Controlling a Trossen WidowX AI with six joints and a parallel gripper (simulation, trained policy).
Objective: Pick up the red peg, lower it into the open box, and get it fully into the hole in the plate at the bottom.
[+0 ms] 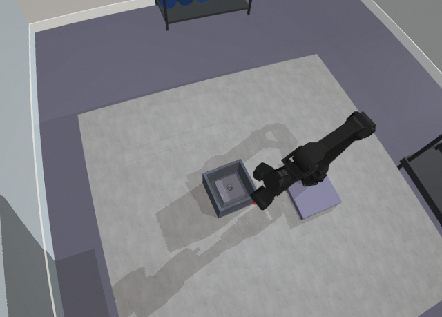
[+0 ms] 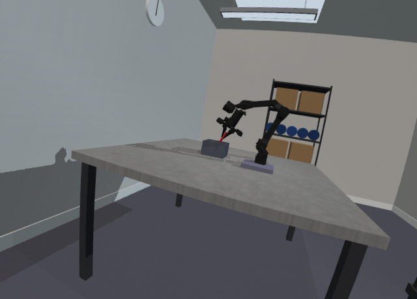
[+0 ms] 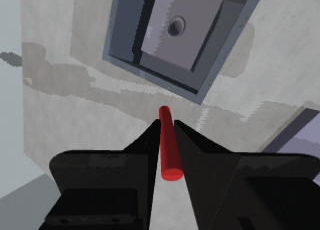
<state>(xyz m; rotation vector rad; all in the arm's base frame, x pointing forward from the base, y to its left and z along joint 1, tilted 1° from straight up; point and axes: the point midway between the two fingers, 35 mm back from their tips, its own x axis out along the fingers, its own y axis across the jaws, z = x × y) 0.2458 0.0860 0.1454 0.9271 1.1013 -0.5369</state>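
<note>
The red peg lies 1 cm behind my gripper tip. From my gripper tip the other things lie so: box: 12 cm below, 8 cm to the right, 8 cm ahead; then plate: 10 cm below, 8 cm to the right, 8 cm ahead.
</note>
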